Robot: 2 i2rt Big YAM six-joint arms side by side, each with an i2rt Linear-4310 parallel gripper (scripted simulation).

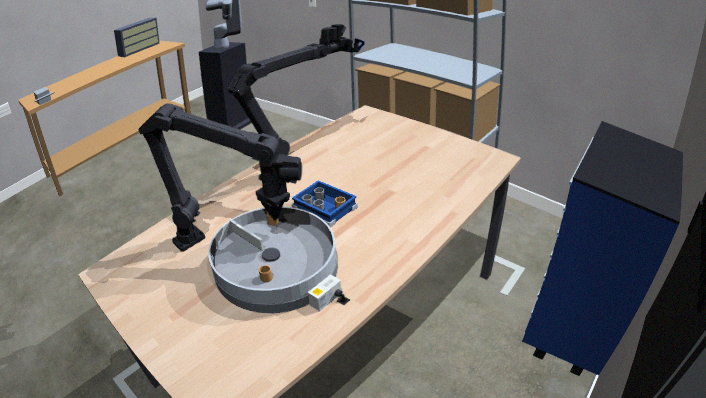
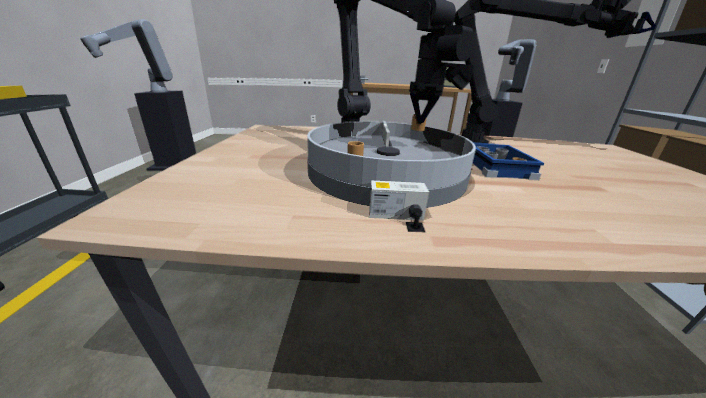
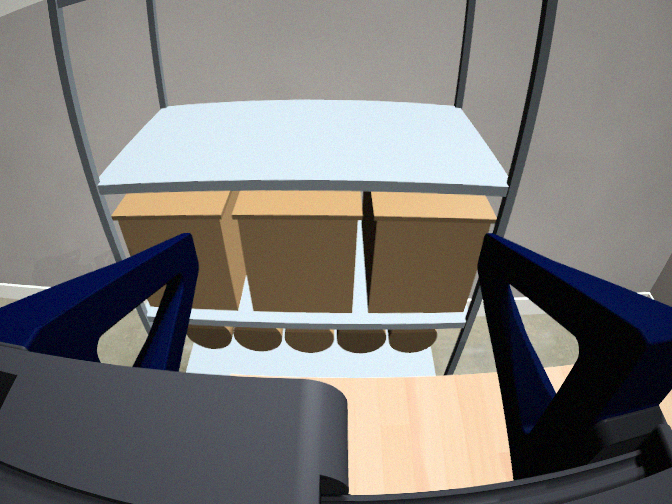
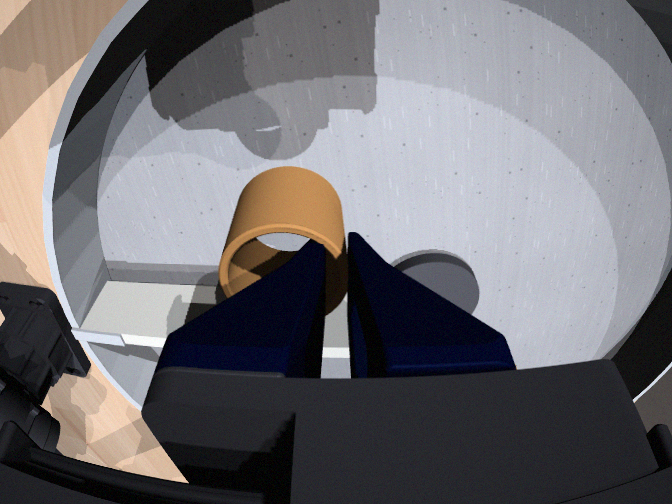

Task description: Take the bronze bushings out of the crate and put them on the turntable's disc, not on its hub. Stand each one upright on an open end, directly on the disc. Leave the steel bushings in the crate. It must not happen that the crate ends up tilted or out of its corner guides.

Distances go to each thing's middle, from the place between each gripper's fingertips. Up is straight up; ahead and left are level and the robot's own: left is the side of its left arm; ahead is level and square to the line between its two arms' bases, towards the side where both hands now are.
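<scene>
Turntable disc (image 1: 302, 249): 40 mm ahead of my right hand, 90 mm to the right of it, 80 mm below it. My right gripper (image 2: 420, 122) is 10 mm beyond the blue crate (image 2: 508, 168), 270 mm to the right of it and 110 mm higher than it.
From my left hand, the turntable disc is 310 mm ahead, 990 mm to the right and 420 mm below. My left gripper (image 2: 642, 29) is visible 260 mm short of the blue crate, 630 mm to the left of it and 450 mm above it.
</scene>
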